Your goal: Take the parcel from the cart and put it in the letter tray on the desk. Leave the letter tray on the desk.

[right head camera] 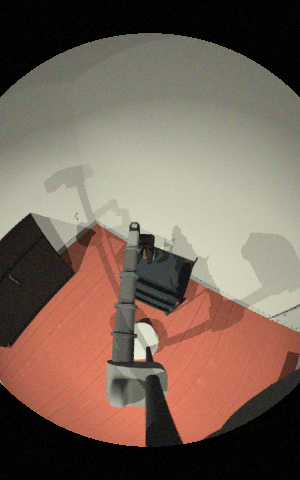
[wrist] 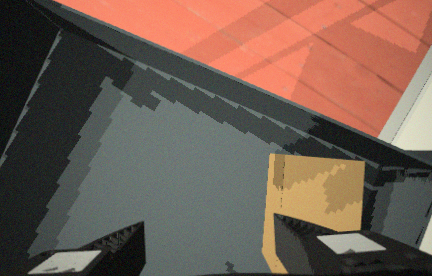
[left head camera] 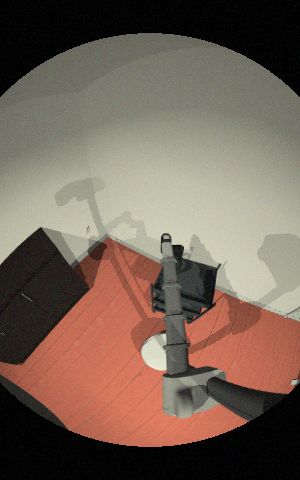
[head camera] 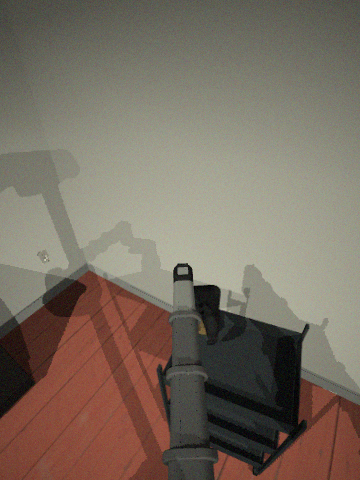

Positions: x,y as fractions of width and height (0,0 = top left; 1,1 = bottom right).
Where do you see a dark grey cart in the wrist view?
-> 0.26,0.47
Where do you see a dark grey cart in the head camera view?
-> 0.70,0.82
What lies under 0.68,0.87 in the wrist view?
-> The gripper.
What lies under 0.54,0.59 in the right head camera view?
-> A dark grey cart.
